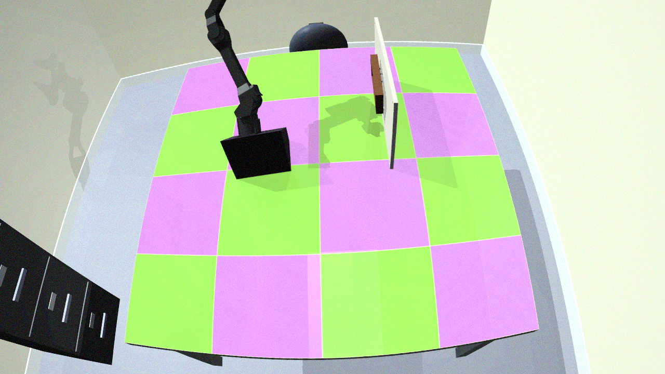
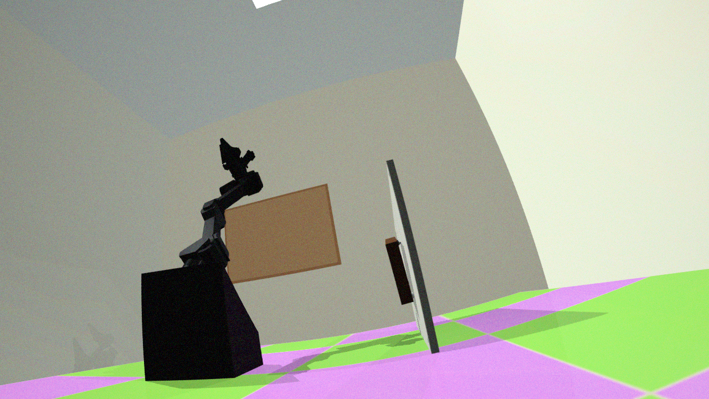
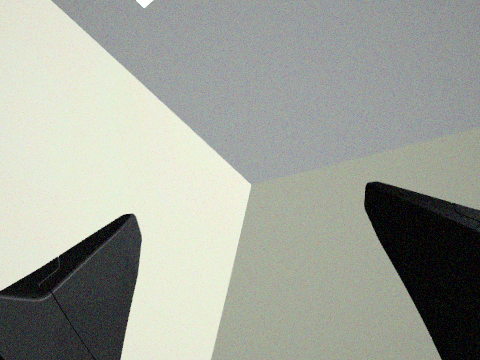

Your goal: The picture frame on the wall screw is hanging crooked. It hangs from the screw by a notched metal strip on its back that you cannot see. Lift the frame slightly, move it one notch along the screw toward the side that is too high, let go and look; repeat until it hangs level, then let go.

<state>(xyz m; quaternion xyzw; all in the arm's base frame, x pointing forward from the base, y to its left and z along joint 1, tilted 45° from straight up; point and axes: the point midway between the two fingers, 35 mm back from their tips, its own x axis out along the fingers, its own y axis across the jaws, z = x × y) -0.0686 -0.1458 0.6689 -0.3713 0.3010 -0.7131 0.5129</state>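
Right now the picture frame is 600 mm below my gripper tip, 550 mm ahead of it and 140 mm to the right of it. The rest, counted from my gripper tip: wall panel: 610 mm below, 560 mm ahead, 150 mm to the right.
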